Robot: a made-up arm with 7 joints.
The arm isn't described. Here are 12 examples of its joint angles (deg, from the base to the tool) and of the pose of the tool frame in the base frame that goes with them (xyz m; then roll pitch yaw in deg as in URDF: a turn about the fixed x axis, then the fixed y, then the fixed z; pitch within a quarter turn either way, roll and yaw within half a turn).
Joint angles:
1: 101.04 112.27 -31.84 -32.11 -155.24 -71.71 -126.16
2: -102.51 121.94 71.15 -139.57 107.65 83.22 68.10
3: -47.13 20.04 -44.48 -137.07 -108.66 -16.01 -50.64
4: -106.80 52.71 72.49 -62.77 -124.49 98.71 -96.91
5: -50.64 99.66 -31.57 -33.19 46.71 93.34 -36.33
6: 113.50 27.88 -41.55 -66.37 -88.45 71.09 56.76
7: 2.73 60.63 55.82 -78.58 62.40 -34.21 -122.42
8: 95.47 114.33 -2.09 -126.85 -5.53 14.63 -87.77
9: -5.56 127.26 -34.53 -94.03 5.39 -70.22 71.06
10: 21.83 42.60 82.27 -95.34 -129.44 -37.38 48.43
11: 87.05 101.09 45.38 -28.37 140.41 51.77 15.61
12: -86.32 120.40 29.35 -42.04 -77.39 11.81 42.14
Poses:
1: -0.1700 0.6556 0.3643 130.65 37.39 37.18
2: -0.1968 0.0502 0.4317 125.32 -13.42 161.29
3: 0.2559 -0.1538 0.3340 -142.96 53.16 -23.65
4: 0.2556 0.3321 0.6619 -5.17 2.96 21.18
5: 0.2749 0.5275 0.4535 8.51 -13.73 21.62
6: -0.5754 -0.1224 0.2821 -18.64 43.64 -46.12
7: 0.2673 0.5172 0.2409 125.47 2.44 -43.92
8: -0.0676 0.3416 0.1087 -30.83 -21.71 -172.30
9: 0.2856 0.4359 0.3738 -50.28 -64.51 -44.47
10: -0.0166 0.4511 0.2623 58.16 18.08 -45.97
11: -0.0087 0.6141 0.3612 -65.75 -41.05 124.84
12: -0.1553 0.4740 0.6955 174.51 -25.23 -74.51
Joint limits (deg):
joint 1: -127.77..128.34
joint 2: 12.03..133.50
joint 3: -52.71..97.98
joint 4: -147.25..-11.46
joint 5: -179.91..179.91
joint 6: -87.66..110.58
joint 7: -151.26..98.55
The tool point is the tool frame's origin. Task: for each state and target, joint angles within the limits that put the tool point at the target. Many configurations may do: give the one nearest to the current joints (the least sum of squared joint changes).
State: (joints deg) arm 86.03 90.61 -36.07 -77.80 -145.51 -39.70 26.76
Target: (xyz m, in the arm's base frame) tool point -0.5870 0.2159 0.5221
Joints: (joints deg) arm 119.03 60.22 -48.73 -36.79 -140.52 -51.60 20.41
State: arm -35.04 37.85 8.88 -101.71 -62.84 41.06 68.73
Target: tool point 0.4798 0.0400 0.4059
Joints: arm -54.01 32.68 3.86 -99.22 -62.18 41.19 68.79
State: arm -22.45 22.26 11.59 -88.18 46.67 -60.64 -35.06
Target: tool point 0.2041 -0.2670 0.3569
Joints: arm -58.39 12.03 -31.68 -135.90 55.69 -62.56 -34.56
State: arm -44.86 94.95 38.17 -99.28 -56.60 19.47 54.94
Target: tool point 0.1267 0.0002 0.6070
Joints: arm -20.46 133.50 47.29 -133.82 -58.01 15.60 57.70
